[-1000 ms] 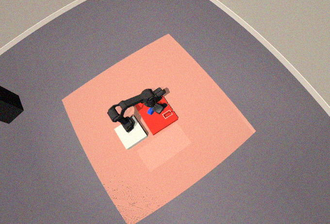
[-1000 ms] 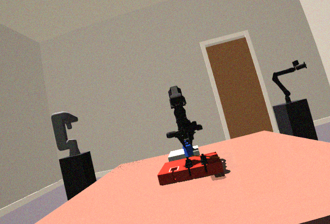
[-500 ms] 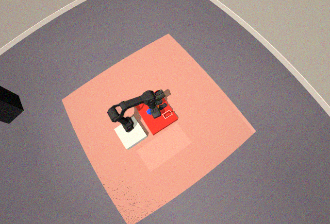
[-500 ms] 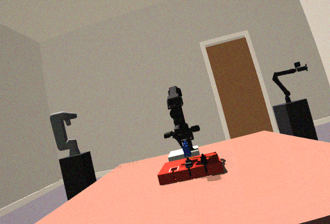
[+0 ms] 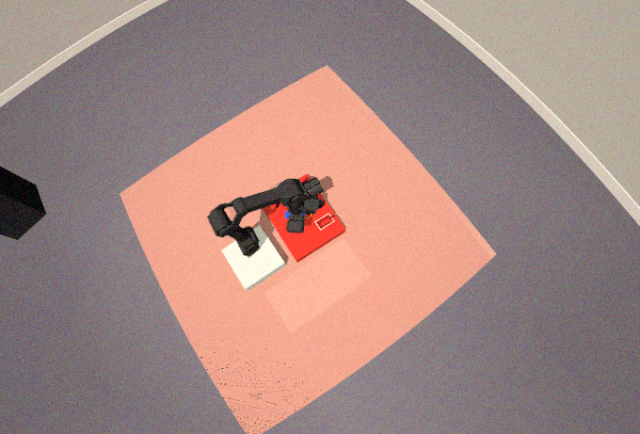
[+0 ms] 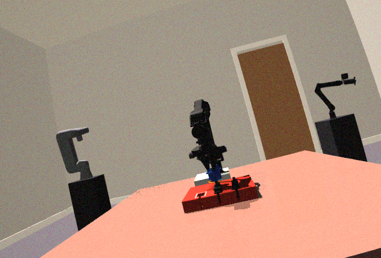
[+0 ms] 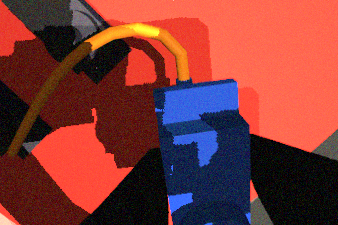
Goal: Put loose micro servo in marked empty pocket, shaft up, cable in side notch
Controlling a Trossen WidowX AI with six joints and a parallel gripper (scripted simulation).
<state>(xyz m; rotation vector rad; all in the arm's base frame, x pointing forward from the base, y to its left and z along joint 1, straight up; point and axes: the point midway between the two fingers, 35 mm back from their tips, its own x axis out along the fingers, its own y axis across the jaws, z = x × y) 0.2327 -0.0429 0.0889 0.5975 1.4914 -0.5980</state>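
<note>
Right now the red deck is 2 cm behind my gripper tip, 2 cm to the left of it and 10 cm below it.
</note>
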